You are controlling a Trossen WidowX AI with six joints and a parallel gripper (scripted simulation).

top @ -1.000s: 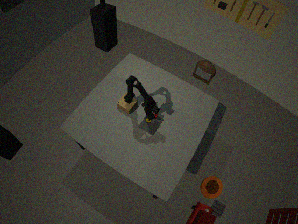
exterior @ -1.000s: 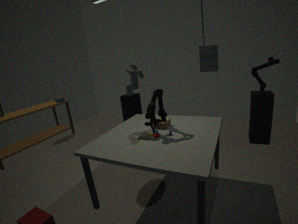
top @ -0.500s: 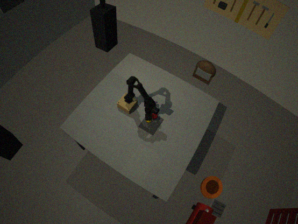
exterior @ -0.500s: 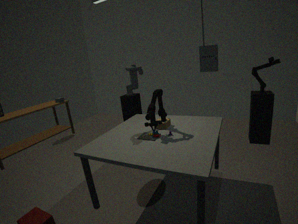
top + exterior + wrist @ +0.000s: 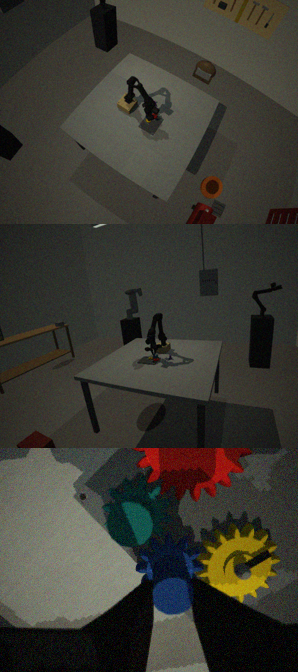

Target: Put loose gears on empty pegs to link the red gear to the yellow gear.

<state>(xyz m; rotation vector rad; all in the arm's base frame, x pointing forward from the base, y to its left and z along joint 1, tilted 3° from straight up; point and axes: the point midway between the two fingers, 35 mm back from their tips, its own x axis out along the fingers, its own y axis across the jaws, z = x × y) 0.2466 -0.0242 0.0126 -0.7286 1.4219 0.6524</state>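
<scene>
Now: gripper tip 1 cm above the blue gear. The rest, counted from my gripper tip: red gear (6 cm ahead, 5 cm to the left, 3 cm below); then yellow gear (3 cm to the right, 3 cm below, 3 cm ahead); then teal gear (4 cm to the left, 2 cm below, 1 cm ahead).
</scene>
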